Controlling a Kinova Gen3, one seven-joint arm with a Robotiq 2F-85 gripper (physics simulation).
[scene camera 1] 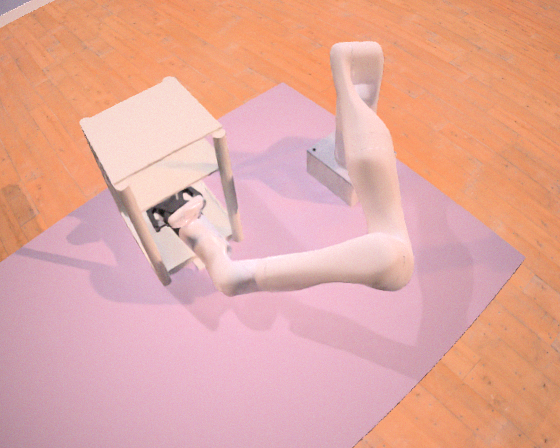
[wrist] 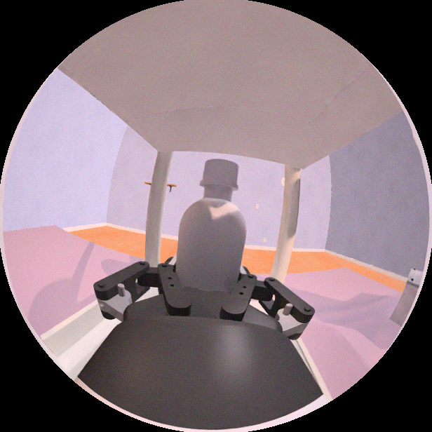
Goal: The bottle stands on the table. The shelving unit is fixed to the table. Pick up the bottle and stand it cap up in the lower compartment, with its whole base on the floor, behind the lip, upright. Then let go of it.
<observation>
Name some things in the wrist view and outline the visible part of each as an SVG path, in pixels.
My gripper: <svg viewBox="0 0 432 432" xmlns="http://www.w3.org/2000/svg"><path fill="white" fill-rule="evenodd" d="M93 283L102 316L107 319L117 318L121 320L121 323L117 324L109 332L109 335L93 353L93 356L90 357L77 377L95 393L110 403L121 407L123 410L151 421L183 428L239 428L283 417L308 405L323 394L290 340L299 338L315 310L276 278L266 277L264 281L259 281L257 276L250 274L247 267L241 264L238 281L230 294L229 291L205 291L187 286L182 287L180 279L175 272L175 254L174 257L168 257L165 262L157 264L157 267L149 266L149 263L145 261L138 261ZM250 299L258 299L259 304L266 313L250 305ZM158 287L158 295L135 302L150 287Z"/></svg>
A bottle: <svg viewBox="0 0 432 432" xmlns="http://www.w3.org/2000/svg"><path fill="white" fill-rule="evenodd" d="M210 158L205 161L203 177L199 182L199 185L204 187L203 198L191 203L184 211L180 220L175 272L180 279L182 287L187 286L205 291L229 291L230 294L238 281L246 237L245 219L236 205L230 202L232 191L238 190L238 184L236 184L238 164L227 159Z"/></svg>
</observation>
